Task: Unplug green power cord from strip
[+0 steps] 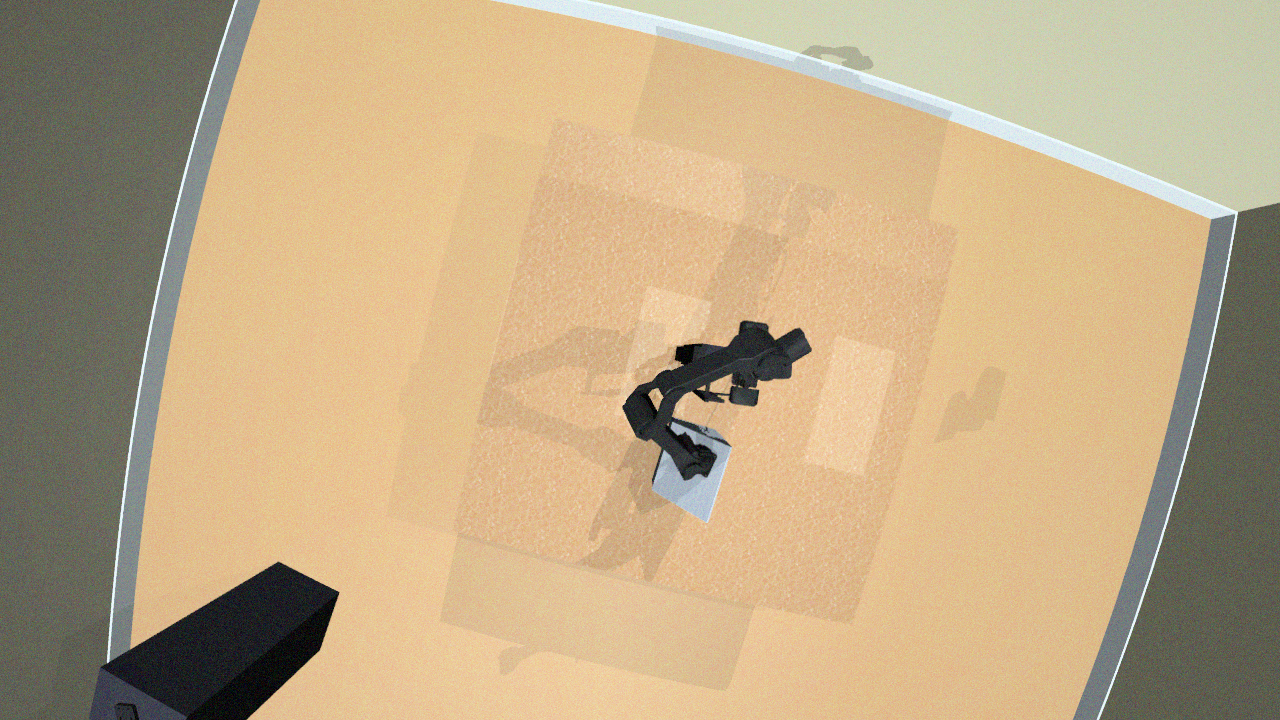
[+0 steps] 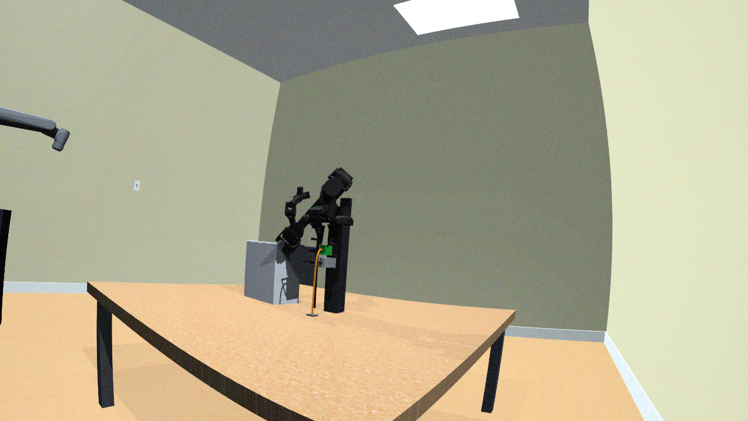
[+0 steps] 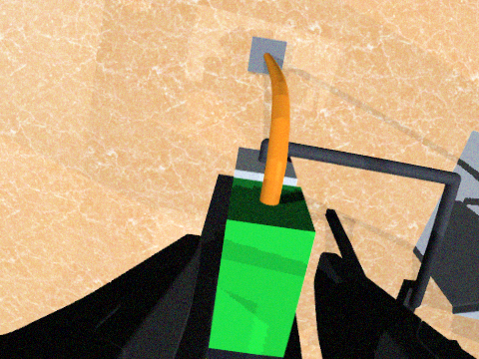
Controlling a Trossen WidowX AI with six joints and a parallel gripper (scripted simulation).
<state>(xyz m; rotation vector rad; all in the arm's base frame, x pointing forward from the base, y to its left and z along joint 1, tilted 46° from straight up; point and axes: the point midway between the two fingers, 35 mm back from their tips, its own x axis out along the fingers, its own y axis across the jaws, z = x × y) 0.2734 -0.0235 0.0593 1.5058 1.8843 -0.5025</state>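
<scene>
Right now my gripper tip is 3 cm to the right of the green plug, 1 cm past it and 1 cm above it.
</scene>
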